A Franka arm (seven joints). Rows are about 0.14 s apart.
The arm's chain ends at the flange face. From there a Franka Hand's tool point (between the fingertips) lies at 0.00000 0.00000 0.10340 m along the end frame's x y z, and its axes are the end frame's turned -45 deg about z.
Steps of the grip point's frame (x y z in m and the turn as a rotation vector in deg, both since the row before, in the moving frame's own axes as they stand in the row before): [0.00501 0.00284 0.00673 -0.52 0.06 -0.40]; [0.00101 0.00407 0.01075 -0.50 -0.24 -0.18]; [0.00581 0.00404 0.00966 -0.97 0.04 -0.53]
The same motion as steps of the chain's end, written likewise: [0.00481 -0.00212 0.00673 -0.33 0.41 -0.40]; [0.00326 0.00122 0.01075 -0.52 0.18 -0.18]; [0.00567 -0.00243 0.00967 -0.66 0.71 -0.53]
